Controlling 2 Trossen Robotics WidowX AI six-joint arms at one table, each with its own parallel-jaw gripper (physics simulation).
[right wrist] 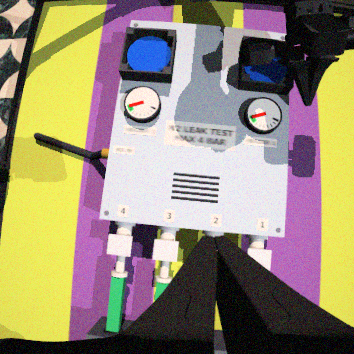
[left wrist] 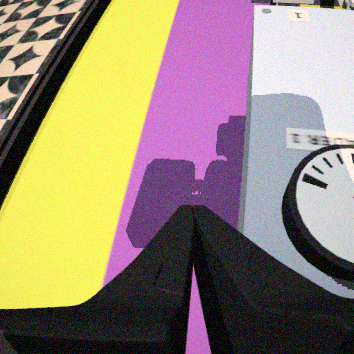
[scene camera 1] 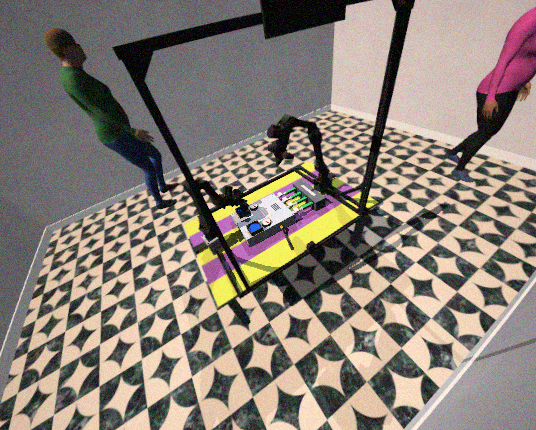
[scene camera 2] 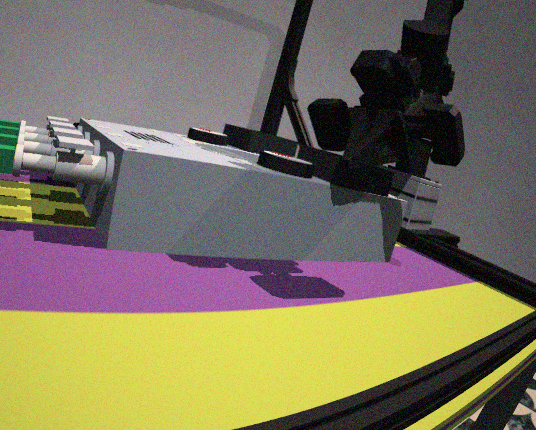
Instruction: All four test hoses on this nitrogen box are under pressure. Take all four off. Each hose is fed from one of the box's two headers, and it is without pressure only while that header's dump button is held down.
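Frame: origin at the left arm's base, x ahead, y left, z up, level; metres.
Seen in the pictures: left gripper, fingertip midpoint: point(right wrist: 306, 104) point(left wrist: 190, 216) point(scene camera 1: 247, 201) point(scene camera 2: 345, 164); right gripper, fingertip midpoint: point(right wrist: 211, 246) point(scene camera 1: 276, 166); left arm's base, origin of the base link: point(scene camera 1: 211, 236) point(scene camera 2: 409, 174); right arm's base, origin of the base link: point(scene camera 1: 322, 178).
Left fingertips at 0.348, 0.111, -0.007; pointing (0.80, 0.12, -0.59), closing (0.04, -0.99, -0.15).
Note:
Offsets run from my left fingertips to a thing's top centre, as dx, dy, dz. "pt": to the spot under its first point.
The nitrogen box point(scene camera 1: 280, 215) point(scene camera 2: 225, 215) point(right wrist: 140, 185) lies flat. White couplings 4 @[pt +0.198, -0.297, -0.028] point(right wrist: 119, 245), 3 point(right wrist: 165, 250) and 1 @[pt +0.231, -0.090, -0.028] point(right wrist: 259, 260) sit at its ports; coupling 2 is hidden by my right gripper. Green hose bodies @[pt +0.286, -0.310, -0.040] point(right wrist: 115, 302) show below. Both red needles, on the left gauge @[pt -0.018, -0.254, -0.010] point(right wrist: 142, 103) and the header 1 gauge @[pt +0.012, -0.066, -0.010] point(right wrist: 264, 115), point towards green. My left gripper point(left wrist: 190, 216) point(right wrist: 306, 104) is shut and empty, beside the box's edge near the shaded header 1 button @[-0.076, -0.054, -0.009] point(right wrist: 262, 72). The other blue button @[-0.104, -0.242, -0.009] point(right wrist: 149, 54) is uncovered. My right gripper point(right wrist: 211, 246) is shut and empty, high above the box.
A black supply line @[pt +0.018, -0.412, -0.091] point(right wrist: 65, 145) sticks out at the box's left in the right wrist view. A dark grey holder @[pt +0.368, -0.314, -0.025] point(scene camera 1: 315, 197) stands by the hoses' far ends. A pale block point(scene camera 2: 422, 200) stands beyond the box. Black frame posts point(scene camera 1: 385, 110) rise around the table.

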